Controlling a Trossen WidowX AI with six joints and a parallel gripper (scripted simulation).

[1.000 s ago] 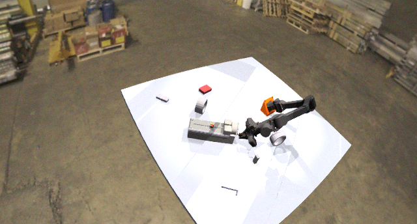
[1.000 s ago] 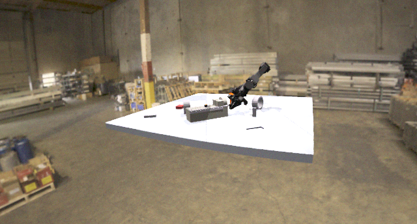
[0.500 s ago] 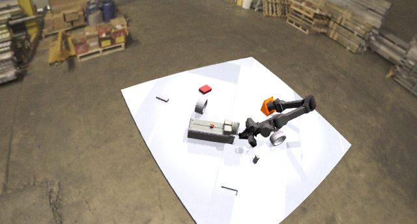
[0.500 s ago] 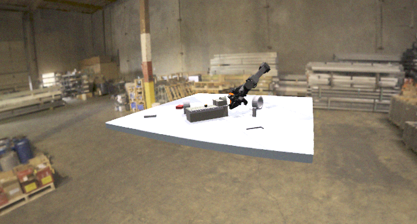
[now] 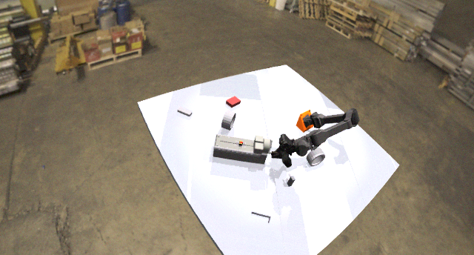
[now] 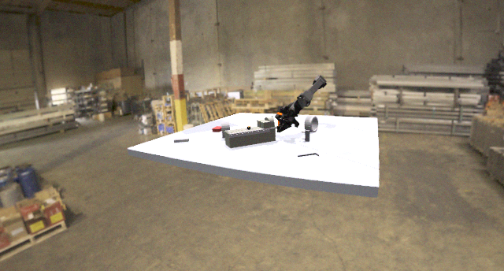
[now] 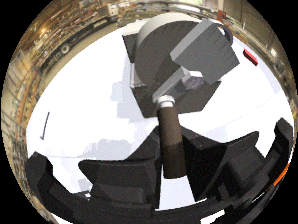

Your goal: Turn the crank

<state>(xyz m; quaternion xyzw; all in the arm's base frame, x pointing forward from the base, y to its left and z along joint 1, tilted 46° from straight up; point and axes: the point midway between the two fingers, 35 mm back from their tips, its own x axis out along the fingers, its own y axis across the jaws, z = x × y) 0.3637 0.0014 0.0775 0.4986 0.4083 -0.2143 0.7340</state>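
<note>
The dark crank handle lies 30 mm above my gripper tip, 10 mm to the left of it and 10 mm behind it. From my gripper tip the other things lie so: hex key (260 mm ahead, 220 mm to the left, 40 mm below); then red pointer (130 mm to the right, 100 mm ahead, 40 mm above); then small clip (160 mm to the left, 30 mm ahead, 10 mm below).
</note>
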